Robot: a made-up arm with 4 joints.
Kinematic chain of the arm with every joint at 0, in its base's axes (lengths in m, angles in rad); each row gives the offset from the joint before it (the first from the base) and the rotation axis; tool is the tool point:
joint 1: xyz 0 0 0.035 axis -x
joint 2: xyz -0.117 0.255 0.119 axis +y
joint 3: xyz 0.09 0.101 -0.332 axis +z
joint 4: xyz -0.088 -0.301 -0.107 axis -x
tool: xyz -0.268 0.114 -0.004
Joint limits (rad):
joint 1: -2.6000..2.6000
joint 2: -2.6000..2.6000
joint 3: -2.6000..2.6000
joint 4: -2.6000..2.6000
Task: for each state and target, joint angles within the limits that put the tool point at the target. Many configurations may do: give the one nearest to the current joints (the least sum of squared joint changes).
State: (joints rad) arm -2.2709 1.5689 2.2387 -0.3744
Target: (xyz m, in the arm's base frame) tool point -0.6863 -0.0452 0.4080
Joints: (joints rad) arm -2.2223 1.9342 2.5758 -0.1829
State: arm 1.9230 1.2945 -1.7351 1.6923
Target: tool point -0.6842 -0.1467 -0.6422
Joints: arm 1.6938 0.8776 -1.4978 1.4182
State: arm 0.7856 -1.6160 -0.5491 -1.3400
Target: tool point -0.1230 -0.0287 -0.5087
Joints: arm 0.8808 -0.8239 -0.7685 -1.4341
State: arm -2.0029 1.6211 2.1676 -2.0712
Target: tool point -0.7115 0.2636 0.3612
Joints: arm -1.5846 2.0332 2.2560 -2.4044
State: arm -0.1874 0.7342 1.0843 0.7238
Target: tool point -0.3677 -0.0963 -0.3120
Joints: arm 0.0962 0.7173 1.0896 0.7763
